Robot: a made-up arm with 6 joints.
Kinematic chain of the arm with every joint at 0, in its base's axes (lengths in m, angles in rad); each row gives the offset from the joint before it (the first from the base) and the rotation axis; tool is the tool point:
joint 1: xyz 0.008 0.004 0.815 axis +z
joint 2: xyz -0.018 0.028 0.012 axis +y
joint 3: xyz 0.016 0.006 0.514 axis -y
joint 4: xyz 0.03 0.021 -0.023 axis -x
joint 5: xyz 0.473 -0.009 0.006 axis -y
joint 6: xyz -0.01 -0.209 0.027 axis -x
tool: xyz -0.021 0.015 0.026
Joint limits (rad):
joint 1: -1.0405..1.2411
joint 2: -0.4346..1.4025
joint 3: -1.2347..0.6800
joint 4: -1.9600..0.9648
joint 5: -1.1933..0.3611
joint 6: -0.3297..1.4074
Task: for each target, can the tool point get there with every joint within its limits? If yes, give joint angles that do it. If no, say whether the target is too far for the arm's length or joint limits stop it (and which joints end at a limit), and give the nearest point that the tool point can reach.
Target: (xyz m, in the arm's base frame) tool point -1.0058 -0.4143 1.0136
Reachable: no: joint limits stop it (at a limit: joint 1, joint 2, joint 3, joint 6) | nearest point -0.0987 -0.1355 0.9372 | short by 0.952 m
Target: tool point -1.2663 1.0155 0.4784
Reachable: no: too far | nearest point 0.0732 0.5572 0.4784 | short by 1.416 m
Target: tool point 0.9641 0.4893 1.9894
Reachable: no: too far | nearest point 0.6324 0.3209 1.5928 | short by 0.544 m
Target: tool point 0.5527 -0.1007 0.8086
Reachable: yes | joints 0.0802 0.5989 -0.5029 -0.0754 -0.5018 0.1773
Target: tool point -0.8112 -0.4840 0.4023
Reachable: no: joint limits stop it (at a limit: joint 1, joint 2, joint 6) | nearest point -0.0774 -0.1766 0.5105 | short by 0.803 m
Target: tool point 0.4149 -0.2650 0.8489
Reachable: yes | joints -0.2985 0.4810 -0.6000 -0.1004 -0.3781 0.8500
